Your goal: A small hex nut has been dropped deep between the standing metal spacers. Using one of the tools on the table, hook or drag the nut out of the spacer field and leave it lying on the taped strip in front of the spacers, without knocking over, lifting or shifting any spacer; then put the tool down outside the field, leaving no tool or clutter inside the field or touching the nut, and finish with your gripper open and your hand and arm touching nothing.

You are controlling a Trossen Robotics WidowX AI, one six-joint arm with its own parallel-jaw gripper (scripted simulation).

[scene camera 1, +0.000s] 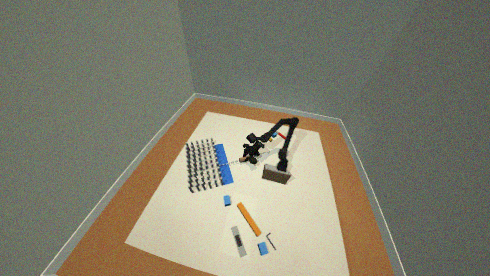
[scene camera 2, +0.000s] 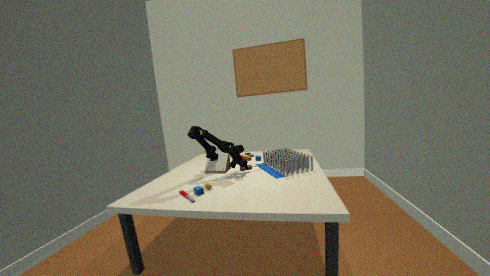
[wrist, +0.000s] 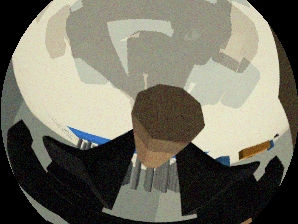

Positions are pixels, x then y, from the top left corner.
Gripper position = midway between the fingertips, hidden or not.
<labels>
My gripper (wrist: 157,135) holds a hook tool (wrist: 165,118).
</labels>
